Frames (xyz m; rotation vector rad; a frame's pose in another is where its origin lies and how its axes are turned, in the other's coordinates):
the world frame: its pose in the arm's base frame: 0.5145 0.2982 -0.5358 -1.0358 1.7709 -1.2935
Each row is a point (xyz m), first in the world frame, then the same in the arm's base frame.
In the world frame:
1: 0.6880 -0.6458 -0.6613
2: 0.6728 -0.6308 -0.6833
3: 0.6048 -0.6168 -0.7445
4: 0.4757 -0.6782 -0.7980
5: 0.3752 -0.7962 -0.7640
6: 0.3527 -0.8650 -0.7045
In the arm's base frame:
1: -0.2384 -0.1697 0.2003
2: -0.2541 -0.1445 0.1927
3: -0.2811 -0.0563 0.2003
4: -0.2600 0.0700 0.2834
5: -0.1633 0.1251 0.3965
6: -0.0876 0.1089 0.4494

